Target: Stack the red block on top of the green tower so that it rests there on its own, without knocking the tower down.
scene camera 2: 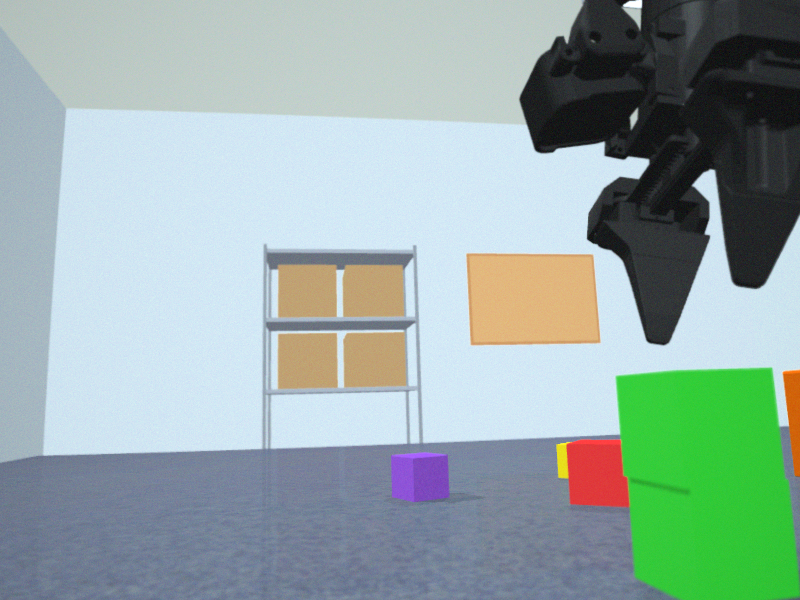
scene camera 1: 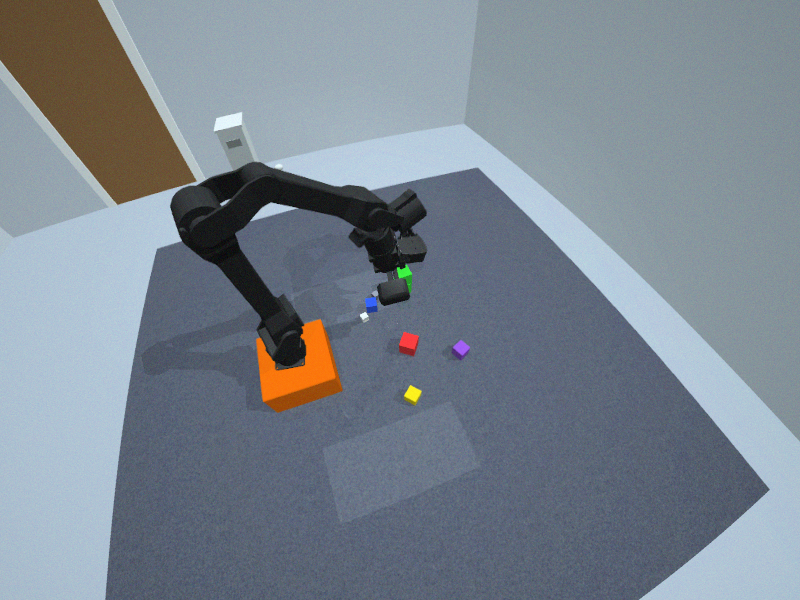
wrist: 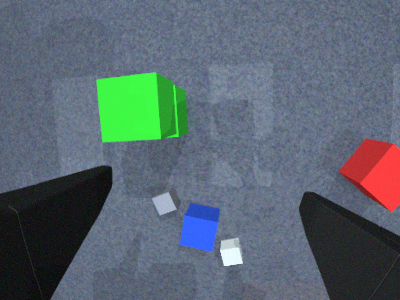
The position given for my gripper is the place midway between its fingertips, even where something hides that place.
Observation:
My gripper (scene camera 2: 696, 320) is open, holding nothing. Also in view: a red block (scene camera 2: 595, 467), a blue block (wrist: 200, 222) and a purple block (scene camera 2: 415, 477).
My gripper shows as well in scene camera 1 (scene camera 1: 394, 282) and in the wrist view (wrist: 208, 189). Scene camera 2 misses the blue block: it is out of frame. The wrist view misses the purple block: it is out of frame.

